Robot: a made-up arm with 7 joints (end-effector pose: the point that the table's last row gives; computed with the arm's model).
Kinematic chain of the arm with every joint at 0, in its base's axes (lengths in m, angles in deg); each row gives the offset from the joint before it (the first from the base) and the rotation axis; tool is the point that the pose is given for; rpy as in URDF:
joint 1: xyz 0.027 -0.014 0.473 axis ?
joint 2: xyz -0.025 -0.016 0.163 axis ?
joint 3: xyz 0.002 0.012 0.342 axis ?
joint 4: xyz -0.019 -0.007 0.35 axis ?
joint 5: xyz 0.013 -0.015 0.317 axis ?
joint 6: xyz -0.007 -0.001 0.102 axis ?
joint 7: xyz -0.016 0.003 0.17 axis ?
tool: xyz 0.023 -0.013 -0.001 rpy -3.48 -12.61 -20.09
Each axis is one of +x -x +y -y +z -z.
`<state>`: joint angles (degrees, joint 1 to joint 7).
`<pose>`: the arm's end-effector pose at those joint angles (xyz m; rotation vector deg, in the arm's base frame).
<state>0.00 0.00 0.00 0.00 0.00 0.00 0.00</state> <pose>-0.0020 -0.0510 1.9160 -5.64 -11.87 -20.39</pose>
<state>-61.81 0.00 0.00 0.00 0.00 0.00 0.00</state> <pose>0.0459 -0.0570 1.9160 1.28 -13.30 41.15</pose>
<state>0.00 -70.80 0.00 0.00 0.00 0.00 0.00</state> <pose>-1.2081 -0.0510 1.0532 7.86 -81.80 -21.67</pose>
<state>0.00 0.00 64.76 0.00 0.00 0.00 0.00</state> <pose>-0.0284 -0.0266 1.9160 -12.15 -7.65 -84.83</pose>
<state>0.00 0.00 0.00 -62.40 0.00 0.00 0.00</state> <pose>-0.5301 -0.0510 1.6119 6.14 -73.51 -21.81</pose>
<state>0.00 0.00 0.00 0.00 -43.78 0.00 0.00</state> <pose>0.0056 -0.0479 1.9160 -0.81 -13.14 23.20</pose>
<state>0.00 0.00 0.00 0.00 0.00 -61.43 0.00</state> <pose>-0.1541 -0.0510 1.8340 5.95 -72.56 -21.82</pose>
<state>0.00 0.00 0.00 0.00 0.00 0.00 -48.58</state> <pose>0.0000 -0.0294 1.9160 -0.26 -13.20 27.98</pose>
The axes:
joint 1: -z
joint 2: +y
joint 3: -z
joint 4: +y
joint 5: -z
joint 6: +y
joint 7: -z

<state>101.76 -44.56 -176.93 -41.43 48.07 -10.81 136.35</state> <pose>0.0658 0.4737 1.7208 -2.94 -7.04 -128.99</pose>
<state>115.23 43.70 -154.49 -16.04 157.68 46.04 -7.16</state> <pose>-0.4466 -0.8716 1.3011 87.11 66.57 -93.33</pose>
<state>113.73 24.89 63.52 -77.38 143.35 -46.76 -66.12</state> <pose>0.3860 -0.3812 1.5627 62.16 -16.84 63.69</pose>
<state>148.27 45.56 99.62 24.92 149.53 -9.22 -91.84</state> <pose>-0.7835 -0.1901 1.5243 -21.04 -63.18 20.18</pose>
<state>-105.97 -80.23 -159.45 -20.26 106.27 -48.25 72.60</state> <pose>0.5244 -1.0936 0.9507 108.00 8.59 60.62</pose>
